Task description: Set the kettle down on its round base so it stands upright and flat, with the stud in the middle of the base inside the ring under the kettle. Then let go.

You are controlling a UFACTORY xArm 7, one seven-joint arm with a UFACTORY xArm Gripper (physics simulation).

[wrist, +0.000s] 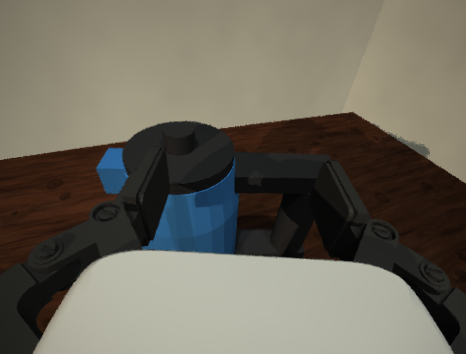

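Note:
The kettle [205, 215] stands upright on the wooden table, with a blue body, a dark round lid with a knob, and a small blue spout on the left. Its dark handle [280, 172] reaches out to the right, with a round grip going down. My gripper [242, 174] is open and empty. Its left finger is in front of the kettle's body and lid edge, and its right finger is just right of the handle, so the handle's grip shows between the fingers. The kettle's underside and ring are hidden. I cannot make out the round base or its stud.
The dark wooden table [55, 200] reaches back to its far edge and a corner at the right. Pale walls [175, 60] rise behind it. The white gripper housing covers the lower middle of the view and hides the foot of the kettle.

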